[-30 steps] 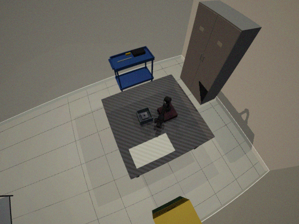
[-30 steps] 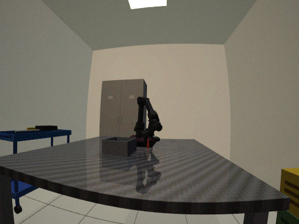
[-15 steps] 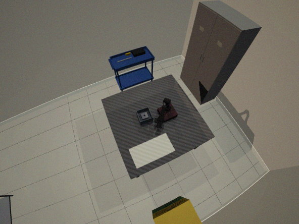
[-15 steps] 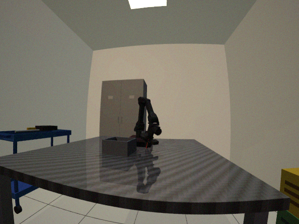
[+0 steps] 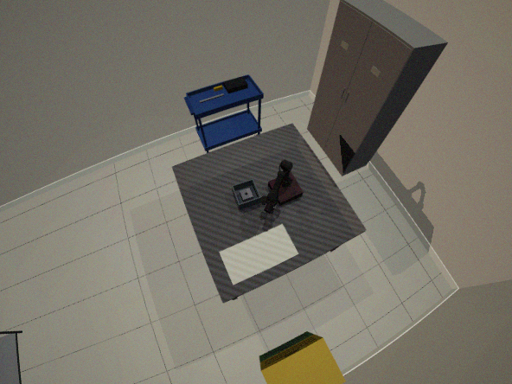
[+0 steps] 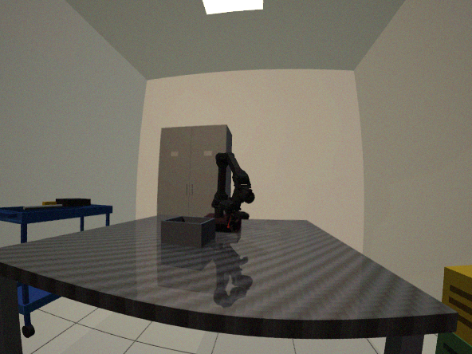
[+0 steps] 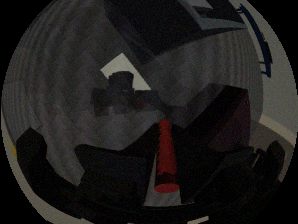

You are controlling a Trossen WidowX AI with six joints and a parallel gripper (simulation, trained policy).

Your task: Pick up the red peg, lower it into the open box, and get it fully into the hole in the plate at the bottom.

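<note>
Right now the grey plate is 15 cm ahead of my gripper tip, 16 cm to the right of it and 1 cm below it. Also, from my gripper tip: red peg (1 cm to the left, 2 cm above); then grey box (15 cm ahead, 16 cm to the right, 3 cm below).
</note>
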